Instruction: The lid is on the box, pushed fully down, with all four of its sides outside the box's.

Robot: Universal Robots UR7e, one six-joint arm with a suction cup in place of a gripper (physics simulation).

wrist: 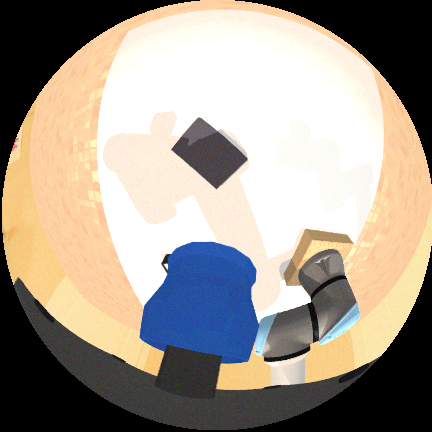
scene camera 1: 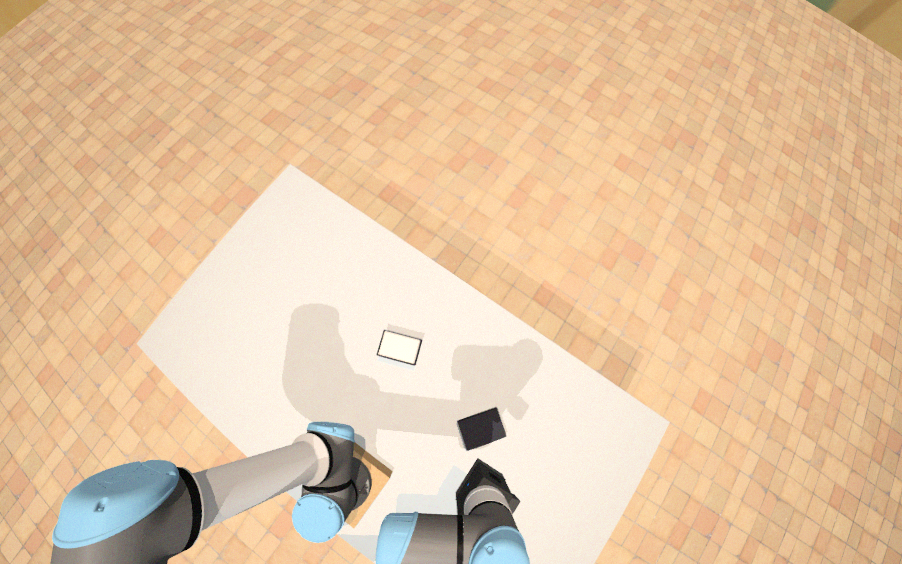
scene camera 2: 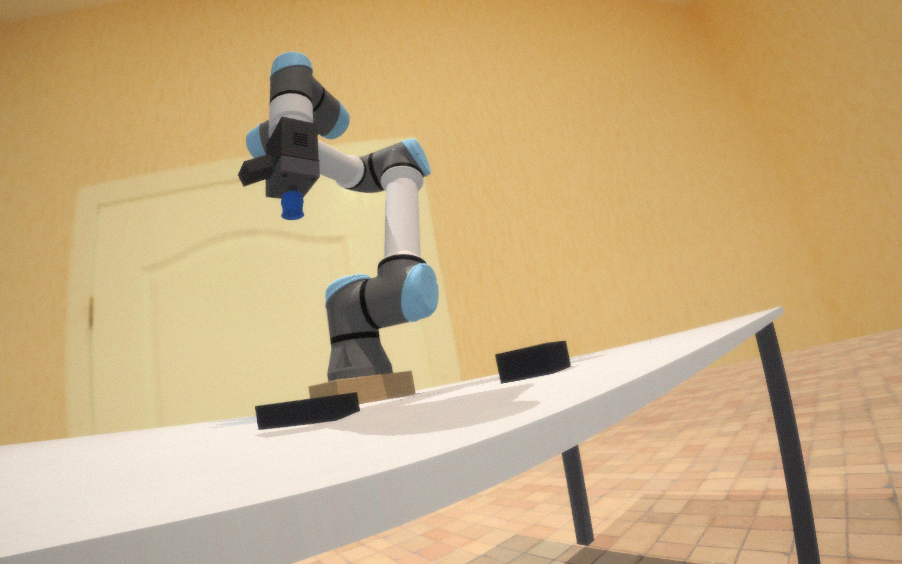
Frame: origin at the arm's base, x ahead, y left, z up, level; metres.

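Seen in the pictures: hand, its tool point: (wrist: pixel 210 276) (scene camera 2: pixel 292 215); arm's base, origin of its link: (wrist: pixel 320 267) (scene camera 2: pixel 360 378).
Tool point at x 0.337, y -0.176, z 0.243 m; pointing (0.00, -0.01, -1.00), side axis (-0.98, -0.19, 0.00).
Observation:
Offsets run from my tool point to a thing's top centre. Level surfaces: height alone.
The box {dx +0.052, dy +0.354, dz -0.249 m} (scene camera 1: pixel 418 353) (scene camera 2: pixel 533 361) is black-walled and pale inside, standing uncovered on the table. In the wrist view a corner of the box (wrist: pixel 165 258) shows beside the suction cup, which hides the rest. The lid {dx +0.055, dy -0.010, dz -0.270 m} (scene camera 1: pixel 481 428) (scene camera 2: pixel 307 411) (wrist: pixel 210 152) is a flat dark rectangle, lower than the box. It lies on the table apart from the box, turned at a different angle. My gripper, a blue suction cup (scene camera 2: pixel 292 216) (wrist: pixel 212 254), is open, holds nothing and hangs high above the table. In scene camera 1 the arm hides the cup.
The white table {dz -0.297 m} (scene camera 1: pixel 266 252) (scene camera 2: pixel 166 478) (wrist: pixel 240 65) carries both parts. The arm's base stands on a wooden block (scene camera 1: pixel 380 478) (scene camera 2: pixel 399 384) (wrist: pixel 325 240) at the table's edge. Arm shadows fall across the table around the lid and near the box.

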